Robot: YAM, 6 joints.
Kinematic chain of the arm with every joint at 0, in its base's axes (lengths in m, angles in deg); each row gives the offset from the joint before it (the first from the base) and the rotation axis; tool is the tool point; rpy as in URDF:
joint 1: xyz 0 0 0.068 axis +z
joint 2: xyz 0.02 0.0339 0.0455 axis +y
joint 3: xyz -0.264 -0.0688 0 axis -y
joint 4: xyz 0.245 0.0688 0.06 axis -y
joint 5: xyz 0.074 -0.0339 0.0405 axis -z
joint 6: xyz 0.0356 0 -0.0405 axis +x
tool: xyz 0 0 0 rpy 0 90 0
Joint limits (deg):
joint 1: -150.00..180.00
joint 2: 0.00..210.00
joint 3: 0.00..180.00
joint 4: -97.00..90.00
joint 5: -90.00..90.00
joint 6: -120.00..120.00
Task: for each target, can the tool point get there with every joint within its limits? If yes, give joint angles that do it. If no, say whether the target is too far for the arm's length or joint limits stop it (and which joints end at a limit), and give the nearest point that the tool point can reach.
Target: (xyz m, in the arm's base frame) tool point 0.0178 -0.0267 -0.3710
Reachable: no: joint limits stop it (at a limit: joint 2) | nearest point 0.0329 -0.0493 -0.3268 | short by 0.052 m
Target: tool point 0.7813 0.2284 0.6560
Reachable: no: too far | nearest point 0.5152 0.1506 0.4666 | short by 0.336 m
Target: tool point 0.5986 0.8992 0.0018
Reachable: no: too far | nearest point 0.3560 0.5347 0.0479 | short by 0.440 m
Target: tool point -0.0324 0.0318 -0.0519
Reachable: yes | joints -73.15 190.82 27.43 -23.17 37.73 -25.73
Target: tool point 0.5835 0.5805 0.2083
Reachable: no: too far | nearest point 0.4548 0.4525 0.1869 | short by 0.183 m
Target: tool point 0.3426 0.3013 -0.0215
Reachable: yes | joints 45.49 158.04 108.40 -49.76 68.50 -95.31
